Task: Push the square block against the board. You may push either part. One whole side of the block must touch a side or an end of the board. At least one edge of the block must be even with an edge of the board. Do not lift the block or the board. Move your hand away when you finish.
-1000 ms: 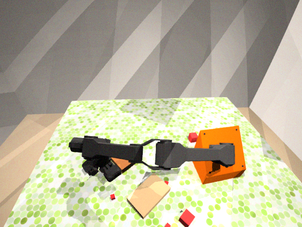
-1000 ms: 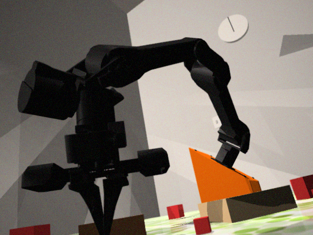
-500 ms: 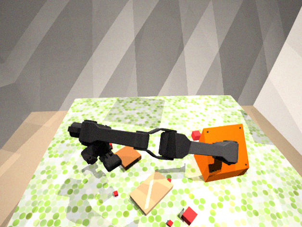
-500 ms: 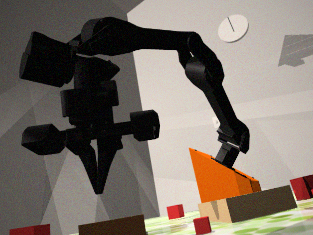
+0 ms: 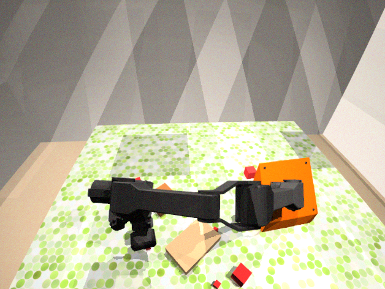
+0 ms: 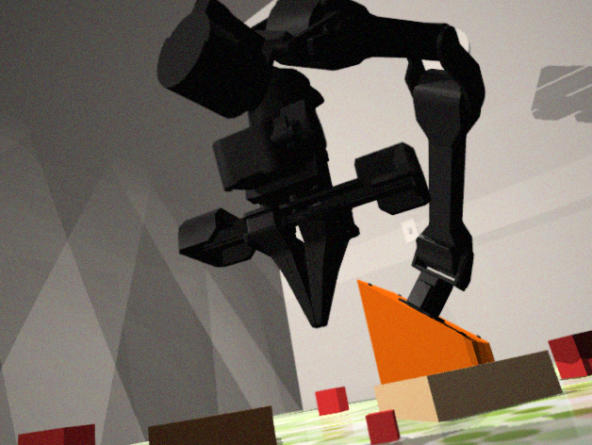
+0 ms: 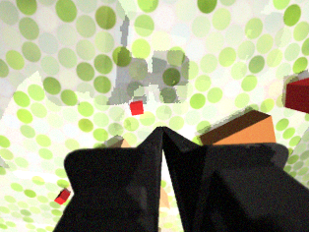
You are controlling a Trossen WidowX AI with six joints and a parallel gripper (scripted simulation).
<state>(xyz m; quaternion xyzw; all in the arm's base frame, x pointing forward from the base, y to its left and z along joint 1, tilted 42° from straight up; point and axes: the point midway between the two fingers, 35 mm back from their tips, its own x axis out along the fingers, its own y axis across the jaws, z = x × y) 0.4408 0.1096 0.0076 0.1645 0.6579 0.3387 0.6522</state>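
My gripper tip is 15 cm past the tan board, 3 cm to the right of it and 6 cm above it. The rest, counted from my gripper tip: orange-brown square block: 4 cm behind, 15 cm to the right, 6 cm below.
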